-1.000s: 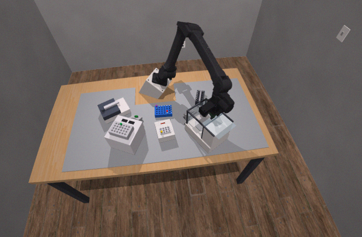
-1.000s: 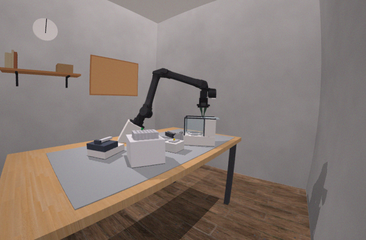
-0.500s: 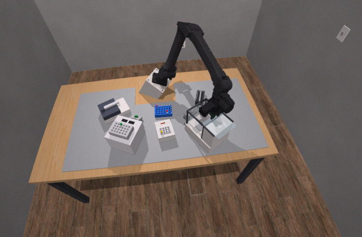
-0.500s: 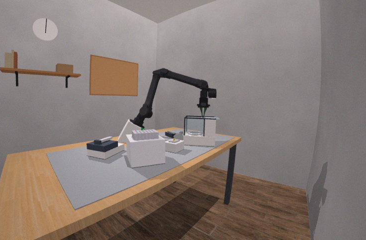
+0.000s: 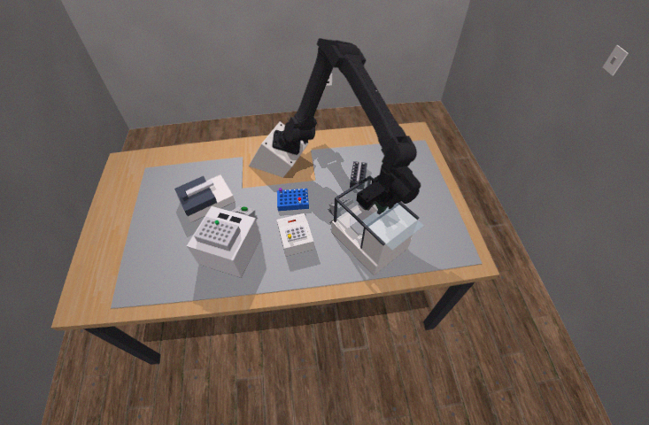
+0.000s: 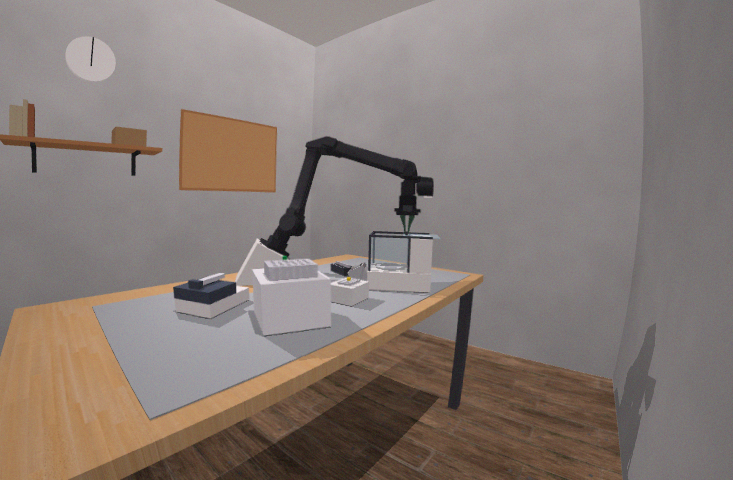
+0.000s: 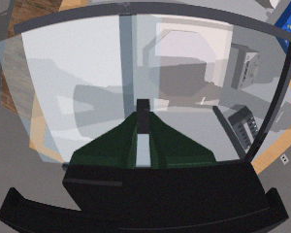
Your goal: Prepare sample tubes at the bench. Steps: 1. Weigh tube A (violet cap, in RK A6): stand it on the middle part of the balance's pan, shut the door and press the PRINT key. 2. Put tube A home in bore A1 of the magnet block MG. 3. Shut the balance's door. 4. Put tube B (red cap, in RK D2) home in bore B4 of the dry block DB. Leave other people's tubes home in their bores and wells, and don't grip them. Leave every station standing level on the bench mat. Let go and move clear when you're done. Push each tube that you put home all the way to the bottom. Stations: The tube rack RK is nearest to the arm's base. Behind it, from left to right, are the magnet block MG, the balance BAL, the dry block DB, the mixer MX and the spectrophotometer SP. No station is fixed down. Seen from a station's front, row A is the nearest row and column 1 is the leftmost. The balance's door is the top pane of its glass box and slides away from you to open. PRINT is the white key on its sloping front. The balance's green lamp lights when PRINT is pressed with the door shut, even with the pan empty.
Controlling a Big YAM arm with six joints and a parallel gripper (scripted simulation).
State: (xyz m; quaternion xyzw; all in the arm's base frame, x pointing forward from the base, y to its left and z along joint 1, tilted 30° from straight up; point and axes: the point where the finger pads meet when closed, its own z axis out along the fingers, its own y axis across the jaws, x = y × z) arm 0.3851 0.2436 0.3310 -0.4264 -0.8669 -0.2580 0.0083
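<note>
The balance door is 20 mm ahead of my hand, 20 mm to the left of it and 10 mm below it. Also, from my hand: yellow-capped tube: 30 mm ahead, 310 mm to the right, 160 mm below; then dry block: 20 mm behind, 300 mm to the right, 190 mm below; then magnet block: 340 mm behind, 50 mm to the right, 200 mm below.
</note>
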